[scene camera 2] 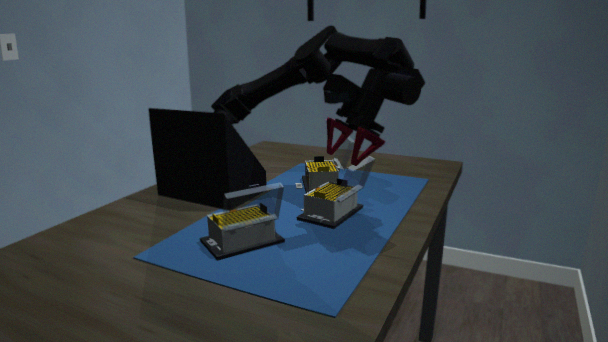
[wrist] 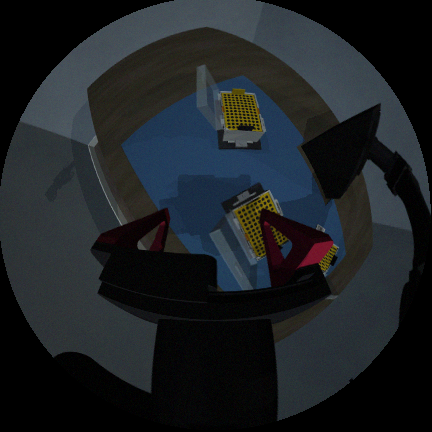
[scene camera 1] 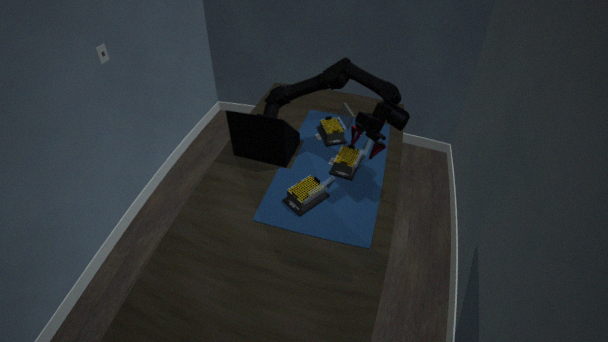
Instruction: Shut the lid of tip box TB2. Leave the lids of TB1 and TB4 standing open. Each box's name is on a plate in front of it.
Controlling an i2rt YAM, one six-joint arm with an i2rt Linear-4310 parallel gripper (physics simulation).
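Places are measured from the arm's base along level axes (x ahead, y left, z up), in metres.
Pixels of known places: gripper, fingertip midpoint: [scene camera 2: 340,159] [wrist: 214,212] [scene camera 1: 360,152]; arm's base at its link origin: [scene camera 2: 212,137] [wrist: 367,144] [scene camera 1: 268,122].
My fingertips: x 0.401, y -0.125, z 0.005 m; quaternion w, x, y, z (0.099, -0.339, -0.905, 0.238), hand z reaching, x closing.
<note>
Ahead of a thing's pixels: the offset from my fingertips to its middle. "pt": to the spot under its first point. Level surfaces: height alone.
Three tip boxes with yellow racks stand with their clear lids open; their name plates are too small to read. The front box [scene camera 1: 306,194] [scene camera 2: 242,235] [wrist: 241,112] has its lid @(pt dy -0.172, dx -0.118, dz -0.029 m) [scene camera 2: 256,191] [wrist: 202,89] raised. The middle box @(dy +0.095, dx -0.050, dz -0.106 m) [scene camera 1: 346,159] [scene camera 2: 320,207] [wrist: 256,220] has its lid @(dy +0.081, dx +0.015, dz -0.066 m) [scene camera 2: 364,167] [wrist: 231,254] tilted up on the side away from the arm's base. The back box @(dy +0.297, dx -0.143, dz -0.106 m) [scene camera 1: 331,127] [scene camera 2: 321,175] [wrist: 328,258] also has its lid [scene camera 1: 348,110] up, partly hidden in the wrist view. My gripper [scene camera 1: 362,151] [scene camera 2: 342,158] [wrist: 214,212] is open and empty, above and beside the middle box's lid.
The boxes stand on a blue mat @(dz -0.171 m) [scene camera 1: 345,227] [scene camera 2: 320,290] [wrist: 155,155] on a wooden table @(dz -0.174 m) [scene camera 1: 215,280] [scene camera 2: 65,280]. The arm's large black base block [scene camera 1: 260,140] [scene camera 2: 190,157] [wrist: 340,155] stands beside the mat. Walls stand behind and to the left.
</note>
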